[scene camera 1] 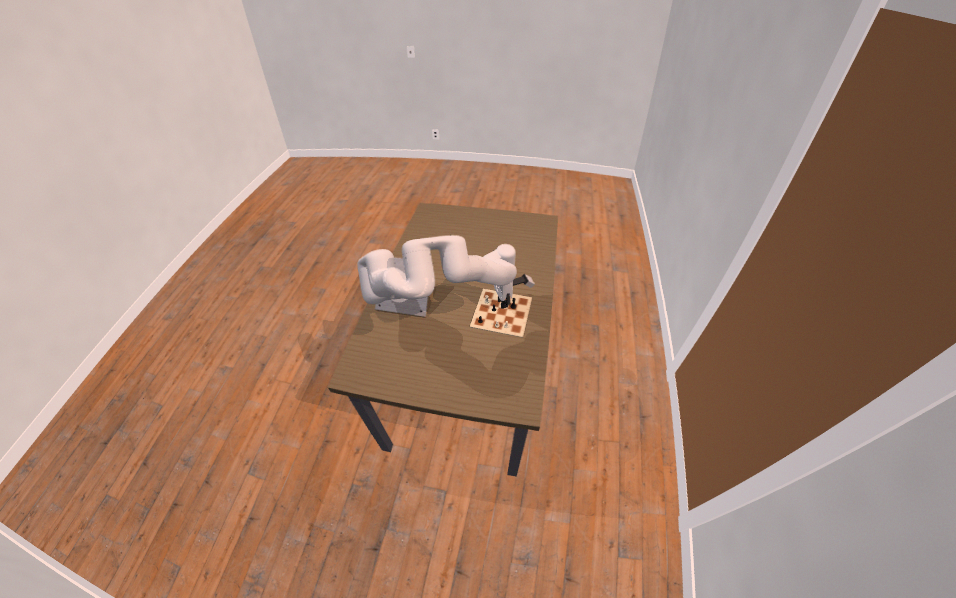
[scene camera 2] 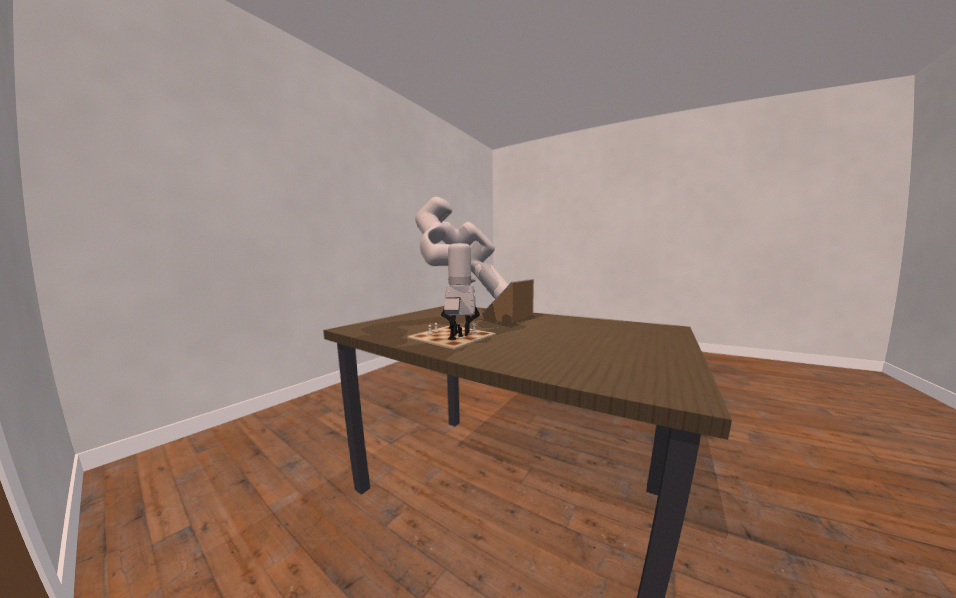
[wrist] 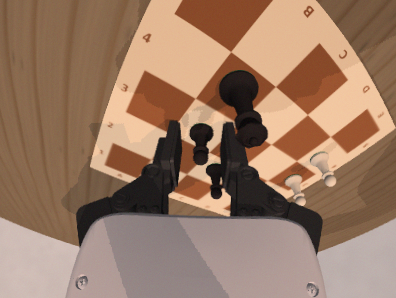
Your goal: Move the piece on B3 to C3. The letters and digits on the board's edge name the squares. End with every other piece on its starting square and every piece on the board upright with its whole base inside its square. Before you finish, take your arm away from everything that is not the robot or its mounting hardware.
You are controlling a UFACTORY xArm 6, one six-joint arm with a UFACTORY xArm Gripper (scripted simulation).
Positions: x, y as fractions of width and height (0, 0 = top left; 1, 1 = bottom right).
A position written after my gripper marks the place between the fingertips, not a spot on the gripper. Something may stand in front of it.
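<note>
There's a chessboard (scene camera 1: 0.54, 0.53) here, and you also get the chessboard (scene camera 2: 0.46, 0.57) from scene camera 2, plus the chessboard (wrist: 0.80, 0.32) in the wrist view. The wrist view has a tall black piece (wrist: 0.60, 0.30) in it, and my gripper (wrist: 0.51, 0.45) is there as well.
</note>
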